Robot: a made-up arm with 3 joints. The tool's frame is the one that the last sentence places.
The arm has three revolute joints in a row. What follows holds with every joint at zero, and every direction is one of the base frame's. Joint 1 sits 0.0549 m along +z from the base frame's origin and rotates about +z. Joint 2 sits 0.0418 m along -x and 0.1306 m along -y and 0.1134 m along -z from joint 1 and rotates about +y. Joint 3 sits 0.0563 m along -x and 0.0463 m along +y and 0.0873 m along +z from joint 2 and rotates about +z. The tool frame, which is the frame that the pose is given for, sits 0.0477 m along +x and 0.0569 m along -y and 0.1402 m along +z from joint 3; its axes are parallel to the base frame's.
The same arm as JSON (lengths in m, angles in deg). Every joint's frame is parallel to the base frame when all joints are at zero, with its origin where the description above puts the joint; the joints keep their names.
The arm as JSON. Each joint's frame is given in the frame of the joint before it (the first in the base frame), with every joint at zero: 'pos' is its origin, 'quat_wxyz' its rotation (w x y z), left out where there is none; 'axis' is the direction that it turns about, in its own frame. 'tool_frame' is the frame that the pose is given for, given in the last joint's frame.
{
  "length_unit": "m",
  "angle_unit": "deg",
  "joints": [
    {
      "joint": "joint 1",
      "pos": [
        0.0,
        0.0,
        0.0549
      ],
      "axis": [
        0.0,
        0.0,
        1.0
      ]
    },
    {
      "joint": "joint 2",
      "pos": [
        -0.0418,
        -0.1306,
        -0.1134
      ],
      "axis": [
        0.0,
        1.0,
        0.0
      ]
    },
    {
      "joint": "joint 3",
      "pos": [
        -0.0563,
        0.0463,
        0.0873
      ],
      "axis": [
        0.0,
        0.0,
        1.0
      ]
    }
  ],
  "tool_frame": {
    "pos": [
      0.0477,
      -0.0569,
      0.1402
    ]
  }
}

